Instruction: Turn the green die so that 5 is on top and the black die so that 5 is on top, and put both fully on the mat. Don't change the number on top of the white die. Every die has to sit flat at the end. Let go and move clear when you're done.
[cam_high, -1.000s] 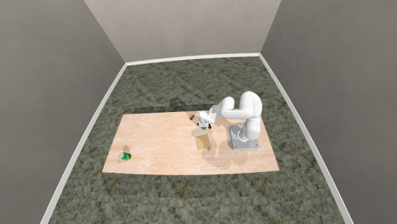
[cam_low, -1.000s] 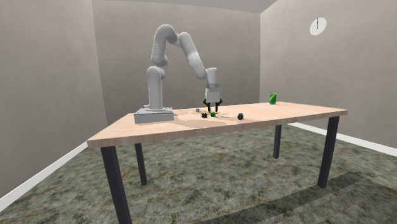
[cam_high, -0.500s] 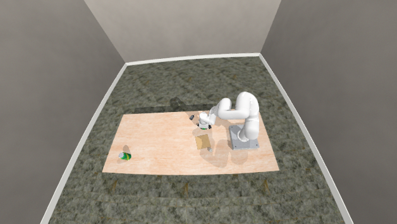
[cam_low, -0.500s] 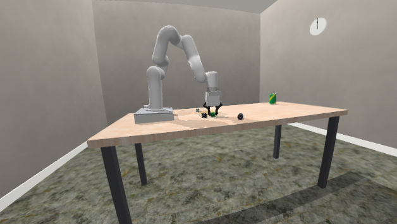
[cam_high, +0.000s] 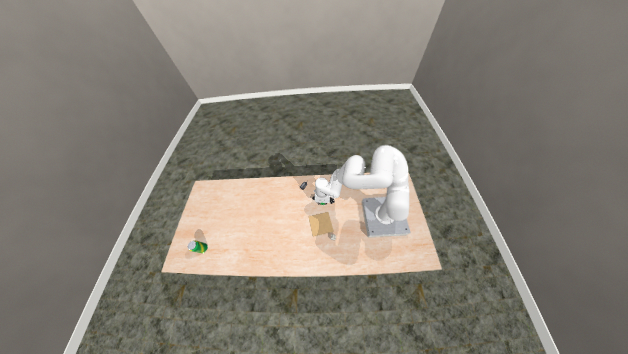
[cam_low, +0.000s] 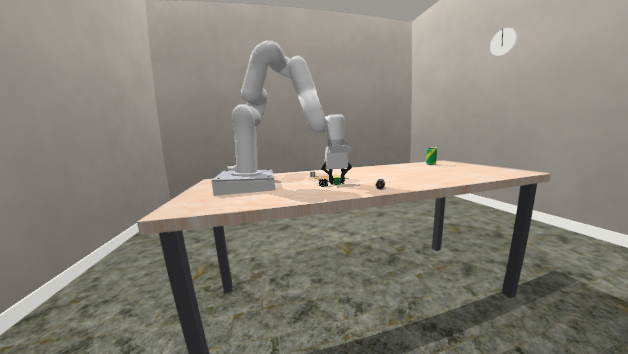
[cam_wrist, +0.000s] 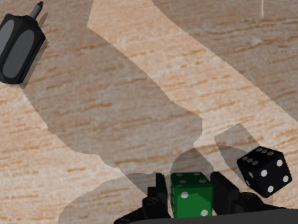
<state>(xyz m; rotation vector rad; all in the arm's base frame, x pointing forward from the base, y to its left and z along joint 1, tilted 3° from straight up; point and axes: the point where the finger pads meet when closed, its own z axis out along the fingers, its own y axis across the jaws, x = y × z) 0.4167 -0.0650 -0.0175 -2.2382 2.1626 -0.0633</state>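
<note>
Now: the green die 1 cm below my hand. From my hand the other things lie so: dark tool: 15 cm ahead, 13 cm to the right; tan mat: 15 cm to the left, 2 cm below; black die: 7 cm behind, 2 cm to the right, 1 cm below.
</note>
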